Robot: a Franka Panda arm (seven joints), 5 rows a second.
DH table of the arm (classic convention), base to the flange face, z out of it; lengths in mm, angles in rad. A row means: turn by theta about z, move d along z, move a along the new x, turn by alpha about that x. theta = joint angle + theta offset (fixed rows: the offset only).
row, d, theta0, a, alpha
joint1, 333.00, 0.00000, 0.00, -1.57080
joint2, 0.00, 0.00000, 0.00, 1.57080
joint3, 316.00, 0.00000, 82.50, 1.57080
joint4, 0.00, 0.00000, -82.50, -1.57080
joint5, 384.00, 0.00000, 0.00, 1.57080
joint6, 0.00, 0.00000, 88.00, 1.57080
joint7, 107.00, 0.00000, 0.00, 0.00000
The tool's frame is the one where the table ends.
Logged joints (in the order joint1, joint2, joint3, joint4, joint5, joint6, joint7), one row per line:
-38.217 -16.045 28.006 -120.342 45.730 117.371 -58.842
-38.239 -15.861 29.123 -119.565 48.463 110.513 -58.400
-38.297 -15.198 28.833 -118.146 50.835 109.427 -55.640
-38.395 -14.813 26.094 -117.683 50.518 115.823 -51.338
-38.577 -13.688 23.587 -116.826 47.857 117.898 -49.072
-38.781 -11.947 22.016 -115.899 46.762 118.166 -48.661
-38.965 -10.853 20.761 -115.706 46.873 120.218 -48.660
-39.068 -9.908 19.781 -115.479 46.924 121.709 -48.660
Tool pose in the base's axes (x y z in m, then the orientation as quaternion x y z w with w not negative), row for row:
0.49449 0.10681 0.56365 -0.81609 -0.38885 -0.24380 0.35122
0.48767 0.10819 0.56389 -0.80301 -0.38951 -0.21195 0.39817
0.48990 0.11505 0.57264 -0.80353 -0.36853 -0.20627 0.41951
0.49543 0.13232 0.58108 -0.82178 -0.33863 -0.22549 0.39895
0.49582 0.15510 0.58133 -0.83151 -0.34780 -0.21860 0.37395
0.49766 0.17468 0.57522 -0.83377 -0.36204 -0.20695 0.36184
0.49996 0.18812 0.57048 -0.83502 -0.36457 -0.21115 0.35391
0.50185 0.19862 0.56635 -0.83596 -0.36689 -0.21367 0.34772
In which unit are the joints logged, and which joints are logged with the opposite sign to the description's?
The joints are logged in degrees. Opposite sign: joint1, joint3.
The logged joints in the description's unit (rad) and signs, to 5 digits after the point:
0.66701 -0.28004 -0.48880 -2.10036 0.79814 2.04851 -1.02699
0.66740 -0.27683 -0.50829 -2.08680 0.84584 1.92882 -1.01927
0.66841 -0.26526 -0.50323 -2.06204 0.88724 1.90986 -0.97110
0.67012 -0.25854 -0.45543 -2.05396 0.88171 2.02149 -0.89602
0.67330 -0.23890 -0.41167 -2.03900 0.83526 2.05771 -0.85647
0.67686 -0.20851 -0.38425 -2.02282 0.81615 2.06239 -0.84929
0.68007 -0.18942 -0.36235 -2.01945 0.81809 2.09820 -0.84928
0.68187 -0.17293 -0.34524 -2.01549 0.81898 2.12422 -0.84928

